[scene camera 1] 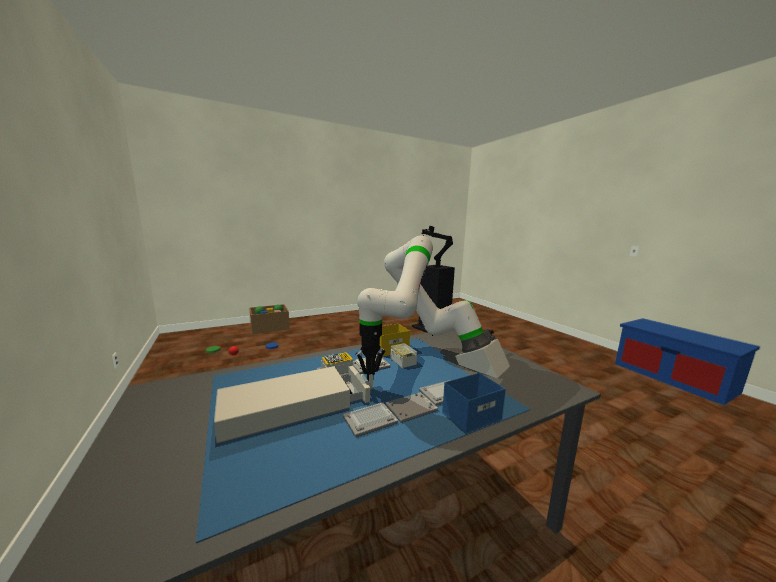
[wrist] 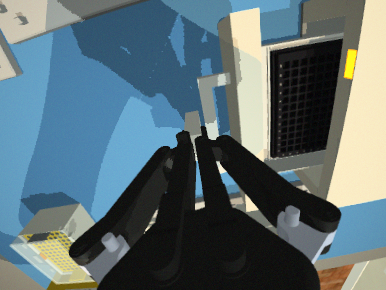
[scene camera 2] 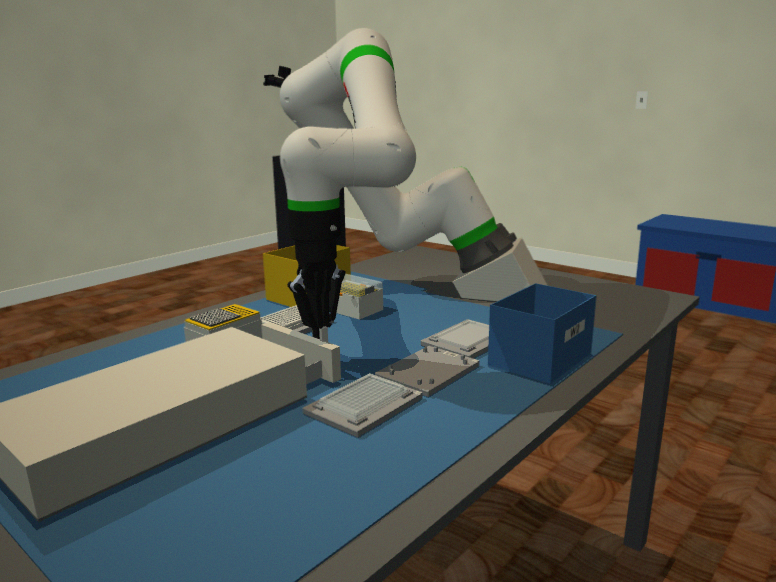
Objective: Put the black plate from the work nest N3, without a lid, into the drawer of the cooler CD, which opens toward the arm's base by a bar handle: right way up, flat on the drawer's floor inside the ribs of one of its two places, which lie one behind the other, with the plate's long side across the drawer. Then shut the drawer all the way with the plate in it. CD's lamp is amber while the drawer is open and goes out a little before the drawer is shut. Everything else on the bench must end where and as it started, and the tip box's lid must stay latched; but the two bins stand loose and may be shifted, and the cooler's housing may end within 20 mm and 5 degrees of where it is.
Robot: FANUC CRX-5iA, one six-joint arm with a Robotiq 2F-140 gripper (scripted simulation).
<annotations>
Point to a cooler CD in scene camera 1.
At 242, 410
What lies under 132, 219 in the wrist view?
The gripper.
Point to a cooler CD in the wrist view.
344, 179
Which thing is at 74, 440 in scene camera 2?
A cooler CD.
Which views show the blue bin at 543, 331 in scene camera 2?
Scene camera 1 and scene camera 2 only.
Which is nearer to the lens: the pale lid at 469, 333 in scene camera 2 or the blue bin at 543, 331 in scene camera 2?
The blue bin.
</annotations>
